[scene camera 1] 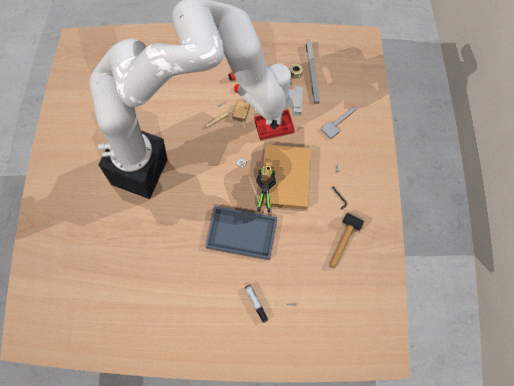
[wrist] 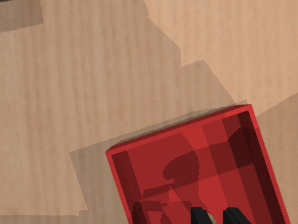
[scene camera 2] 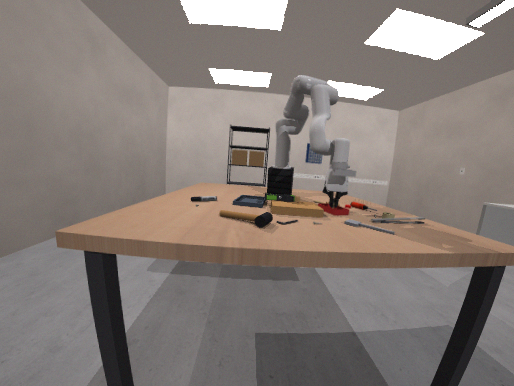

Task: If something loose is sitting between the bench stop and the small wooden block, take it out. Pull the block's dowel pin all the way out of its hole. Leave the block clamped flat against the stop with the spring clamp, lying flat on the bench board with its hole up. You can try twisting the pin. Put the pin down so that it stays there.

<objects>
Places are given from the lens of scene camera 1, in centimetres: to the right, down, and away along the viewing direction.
grey tray (scene camera 1: 234,231): -7, 12, 139
bench stop (scene camera 1: 291,164): 11, -9, 144
</objects>
